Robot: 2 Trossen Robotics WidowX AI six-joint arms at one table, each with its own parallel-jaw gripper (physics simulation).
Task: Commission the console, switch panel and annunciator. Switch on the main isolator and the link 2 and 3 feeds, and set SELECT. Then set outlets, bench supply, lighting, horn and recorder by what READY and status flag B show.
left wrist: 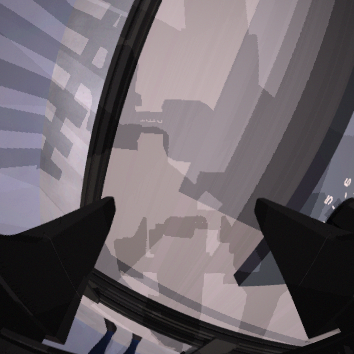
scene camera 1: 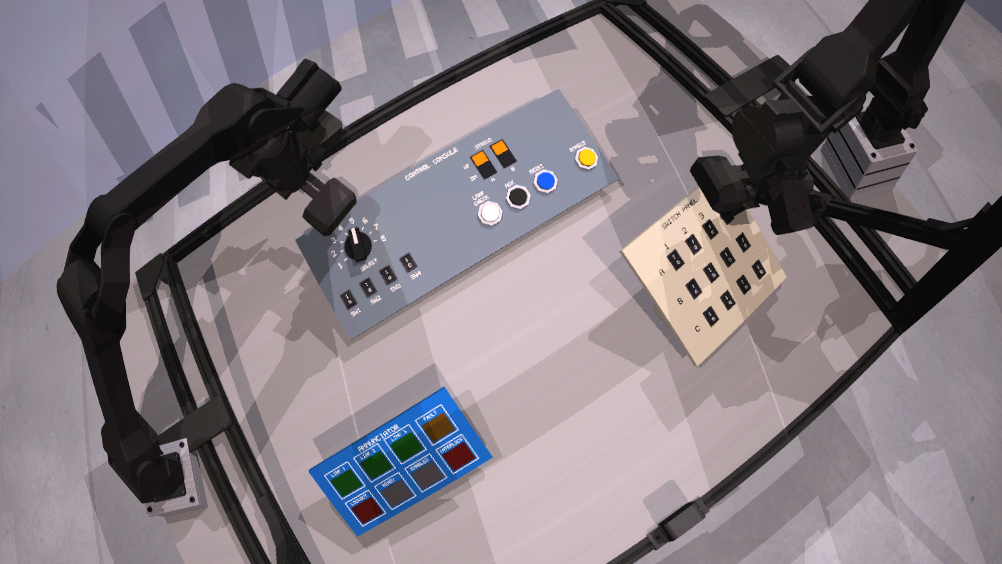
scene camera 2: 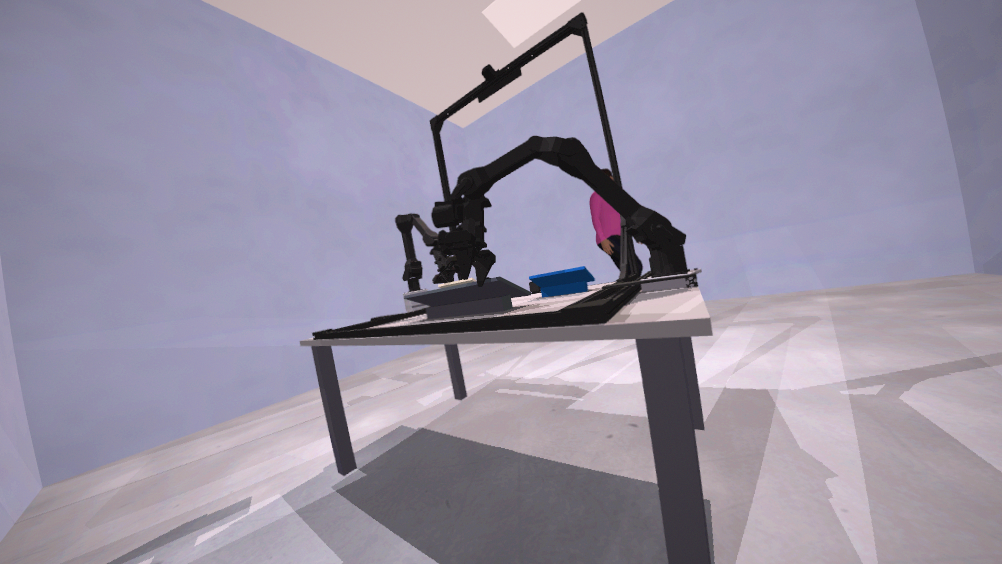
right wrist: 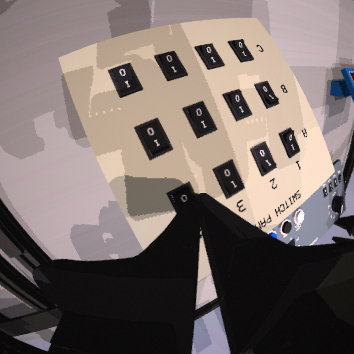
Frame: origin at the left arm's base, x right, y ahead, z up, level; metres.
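Where they show: left gripper, fingertip midpoint: point(left wrist: 185, 204) point(scene camera 1: 305, 196) point(scene camera 2: 473, 283) point(right wrist: 331, 229); right gripper, fingertip midpoint: point(scene camera 1: 723, 216) point(right wrist: 197, 199); left arm's base, link origin: point(scene camera 1: 166, 477) point(scene camera 2: 670, 274); right arm's base, link origin: point(scene camera 1: 879, 128) point(scene camera 2: 415, 291).
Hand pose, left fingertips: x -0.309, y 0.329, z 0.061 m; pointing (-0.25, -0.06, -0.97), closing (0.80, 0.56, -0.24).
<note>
Each offset is from my left fingertips to the top centre of the thing. "*": to the spot under its first point.
The grey-blue console @[dy +0.190, dx +0.075, dz +0.011 m] point(scene camera 1: 448, 252) point(left wrist: 335, 170) has a black SELECT knob @[dy +0.057, dx +0.100, dz +0.011 m] point(scene camera 1: 357, 245) with its white pointer near 5, four small switches, two STATUS flags @[* dy +0.249, dx +0.039, dz -0.010 m] point(scene camera 1: 488, 159) with orange upper halves, and round buttons. The blue annunciator @[dy +0.027, dx +0.368, dz -0.007 m] point(scene camera 1: 440, 397) point(scene camera 2: 560, 278) has dim green LINK lamps and grey READY @[* dy +0.017, dx +0.408, dz -0.040 m] point(scene camera 1: 396, 491) and ENABLED lamps. The cream switch panel point(scene camera 1: 645, 259) point(right wrist: 110, 125) has rows A to C. My left gripper point(left wrist: 185, 204) is open and empty, above the console's edge near SELECT. My right gripper point(right wrist: 197, 199) is shut and empty, its tips at the fourth row A switch @[dy +0.502, dx +0.230, dz +0.011 m] point(right wrist: 182, 197), partly hiding it.
Black frame rails point(scene camera 1: 448, 77) point(left wrist: 112, 110) border the table. The black overhead frame point(scene camera 2: 599, 98) stands over it in scene camera 2. The right arm covers the switch panel's upper corner in scene camera 1. A person in pink point(scene camera 2: 604, 217) stands behind the table.
</note>
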